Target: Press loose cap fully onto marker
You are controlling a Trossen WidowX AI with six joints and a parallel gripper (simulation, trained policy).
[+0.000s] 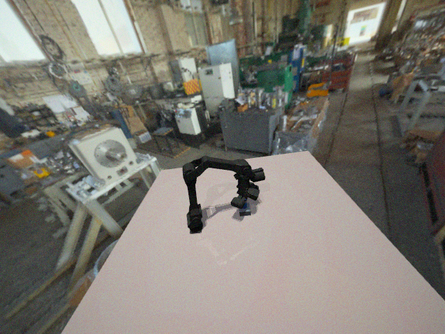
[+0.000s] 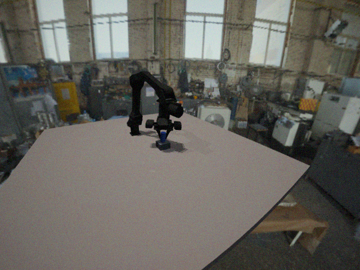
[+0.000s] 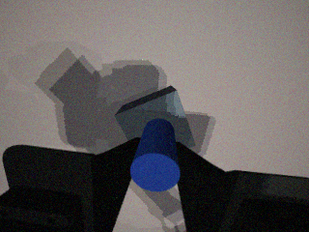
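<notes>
My gripper tip is now 1 cm below the blue cap. The rest, counted from my gripper tip: grey holder block (4 cm below).
</notes>
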